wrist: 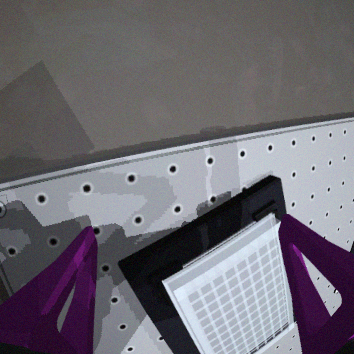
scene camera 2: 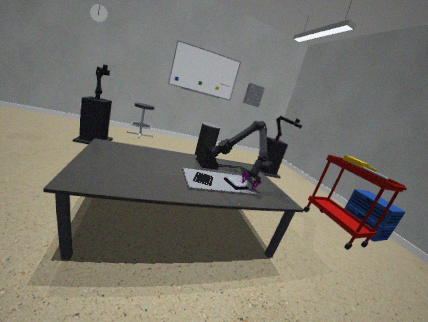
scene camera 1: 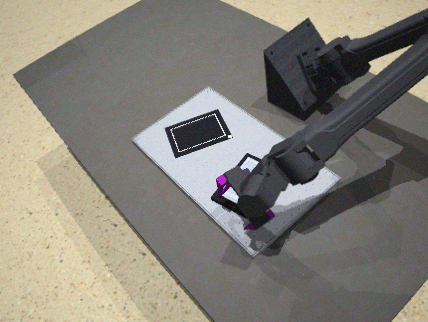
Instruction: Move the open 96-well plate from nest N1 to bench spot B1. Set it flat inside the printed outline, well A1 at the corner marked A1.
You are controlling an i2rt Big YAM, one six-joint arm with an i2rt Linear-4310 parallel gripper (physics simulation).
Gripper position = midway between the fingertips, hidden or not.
Labels:
My gripper (scene camera 1: 232, 211) is open and holds nothing. Also in view: a white well plate (wrist: 237, 289).

